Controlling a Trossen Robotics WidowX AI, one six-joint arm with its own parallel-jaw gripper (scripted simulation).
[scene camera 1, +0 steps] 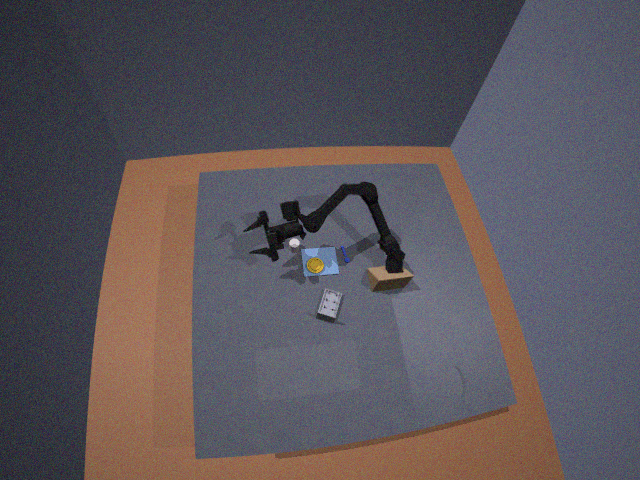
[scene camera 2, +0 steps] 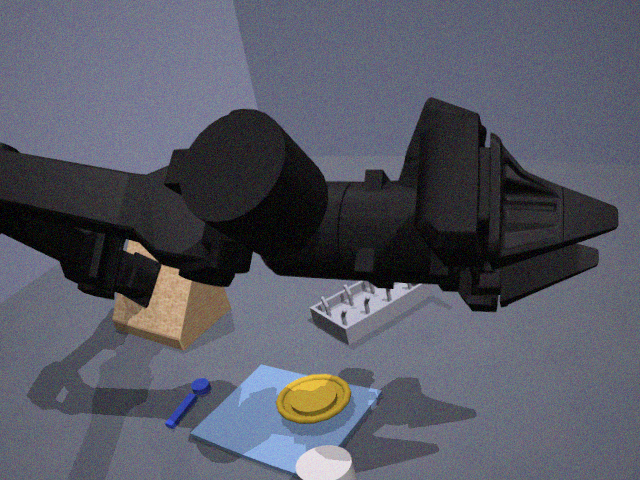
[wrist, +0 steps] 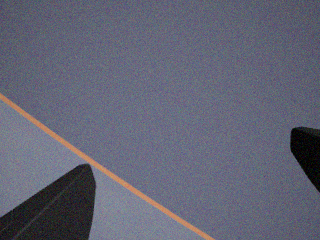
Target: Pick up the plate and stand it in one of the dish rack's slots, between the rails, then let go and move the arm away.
Labels:
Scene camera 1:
gripper
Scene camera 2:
gripper
yellow plate
grey dish rack
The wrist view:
gripper

